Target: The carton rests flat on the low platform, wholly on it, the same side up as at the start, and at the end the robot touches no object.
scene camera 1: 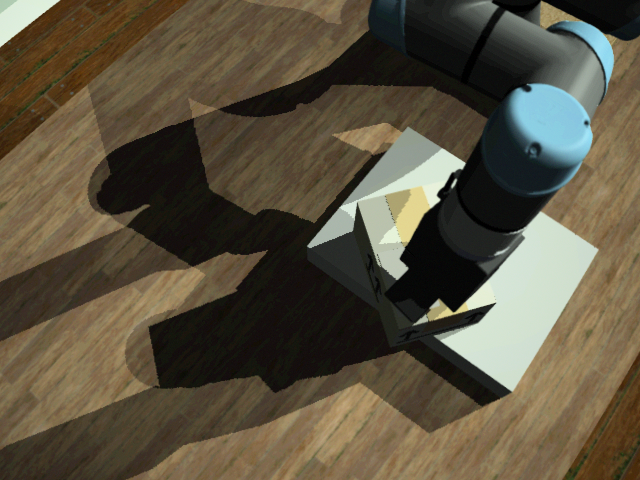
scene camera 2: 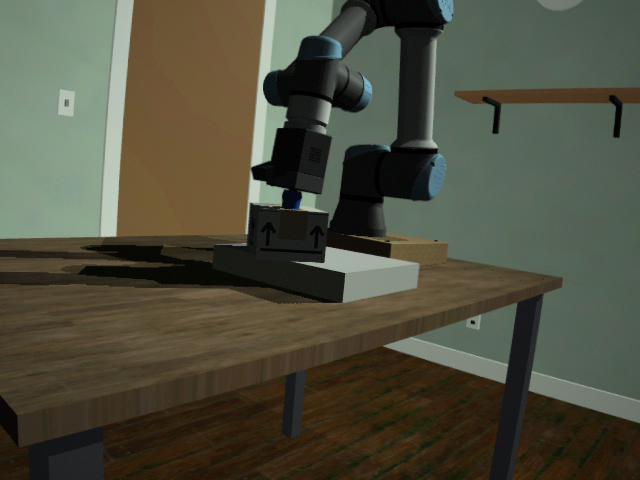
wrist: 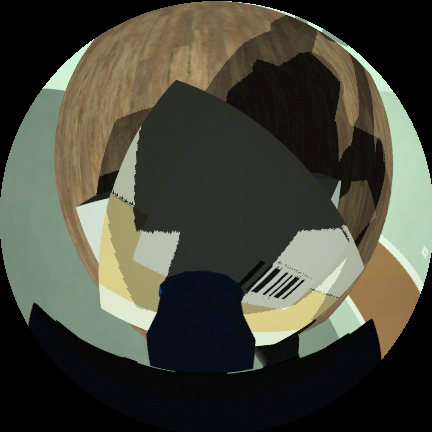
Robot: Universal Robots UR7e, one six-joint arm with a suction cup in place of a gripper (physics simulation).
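Pixels of known places: end effector, tool point: (scene camera 2: pixel 288 216) (wrist: pixel 201 272); arm's base, origin of the base link: (scene camera 2: pixel 357 232).
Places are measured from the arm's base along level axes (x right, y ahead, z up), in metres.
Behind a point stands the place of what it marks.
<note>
The carton (scene camera 1: pixel 408 209) @(x -0.159, y 0.377, z 0.072 m) (scene camera 2: pixel 293 235) @(x -0.284, y 0.438, z 0.029 m) (wrist: pixel 215 175) is a pale box with tan tape and black arrows that point up. It is at the left part of the low white platform (scene camera 1: pixel 550 279) @(x -0.338, y 0.270, z -0.015 m) (scene camera 2: pixel 379 281) @(x -0.382, y 0.320, z -0.037 m) (wrist: pixel 91 222) @(x -0.372, y 0.402, z -0.015 m), turned relative to it. It looks roughly level and at the height of the platform's top; whether it bears on it cannot be told. Its near corner reaches out past the platform's long dark side in the scene camera 1 view. My gripper's blue suction cup (scene camera 2: pixel 292 200) (wrist: pixel 202 315) is on the carton's top face, suction holding it. The tool body hides the cup in the scene camera 1 view.
The wooden table (scene camera 1: pixel 289 444) @(x -0.253, y 0.660, z -0.063 m) (scene camera 2: pixel 155 330) @(x -0.429, y 0.743, z -0.063 m) bears the platform. The arm's base stands on a light wooden block (scene camera 2: pixel 418 252) @(x -0.169, y -0.051, z -0.027 m) behind the platform. A wall shelf (scene camera 2: pixel 547 96) is at the back right. The arm's dark shadows fall left of the platform.
</note>
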